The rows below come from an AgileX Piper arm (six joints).
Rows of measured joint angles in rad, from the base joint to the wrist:
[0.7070, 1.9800, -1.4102, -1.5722, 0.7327, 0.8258]
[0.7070, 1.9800, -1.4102, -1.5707, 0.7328, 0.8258]
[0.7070, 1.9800, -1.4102, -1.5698, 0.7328, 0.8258]
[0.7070, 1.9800, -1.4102, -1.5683, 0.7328, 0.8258]
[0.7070, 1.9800, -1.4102, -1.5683, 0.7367, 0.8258]
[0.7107, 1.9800, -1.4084, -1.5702, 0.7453, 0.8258]
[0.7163, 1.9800, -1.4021, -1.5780, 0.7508, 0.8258]
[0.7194, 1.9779, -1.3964, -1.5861, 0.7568, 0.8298]
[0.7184, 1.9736, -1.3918, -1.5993, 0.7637, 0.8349]
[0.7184, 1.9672, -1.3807, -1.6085, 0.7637, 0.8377]
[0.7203, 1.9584, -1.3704, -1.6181, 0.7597, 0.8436]
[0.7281, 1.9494, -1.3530, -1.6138, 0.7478, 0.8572]
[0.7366, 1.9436, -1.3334, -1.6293, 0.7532, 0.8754]
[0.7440, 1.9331, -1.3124, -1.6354, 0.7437, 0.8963]
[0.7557, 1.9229, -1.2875, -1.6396, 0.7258, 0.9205]
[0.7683, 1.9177, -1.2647, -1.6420, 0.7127, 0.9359]
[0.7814, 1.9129, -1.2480, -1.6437, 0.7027, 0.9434]
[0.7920, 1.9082, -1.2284, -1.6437, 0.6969, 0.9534]
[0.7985, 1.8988, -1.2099, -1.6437, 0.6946, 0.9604]
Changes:
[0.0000, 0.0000, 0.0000, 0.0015, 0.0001, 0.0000]
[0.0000, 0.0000, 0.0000, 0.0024, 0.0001, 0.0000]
[0.0000, 0.0000, 0.0000, 0.0039, 0.0001, 0.0000]
[0.0000, 0.0000, 0.0000, 0.0039, 0.0040, 0.0000]
[0.0037, 0.0000, 0.0018, 0.0020, 0.0126, 0.0000]
[0.0093, 0.0000, 0.0081, -0.0058, 0.0181, 0.0000]
[0.0124, -0.0021, 0.0138, -0.0139, 0.0241, 0.0040]
[0.0114, -0.0064, 0.0184, -0.0271, 0.0310, 0.0091]
[0.0114, -0.0128, 0.0295, -0.0363, 0.0310, 0.0119]
[0.0133, -0.0216, 0.0398, -0.0459, 0.0270, 0.0178]
[0.0211, -0.0306, 0.0572, -0.0416, 0.0151, 0.0314]
[0.0296, -0.0364, 0.0768, -0.0571, 0.0205, 0.0496]
[0.0370, -0.0469, 0.0978, -0.0632, 0.0110, 0.0705]
[0.0487, -0.0571, 0.1227, -0.0674, -0.0069, 0.0947]
[0.0613, -0.0623, 0.1455, -0.0698, -0.0200, 0.1101]
[0.0744, -0.0671, 0.1622, -0.0715, -0.0300, 0.1176]
[0.0850, -0.0718, 0.1818, -0.0715, -0.0358, 0.1276]
[0.0915, -0.0812, 0.2003, -0.0715, -0.0381, 0.1346]

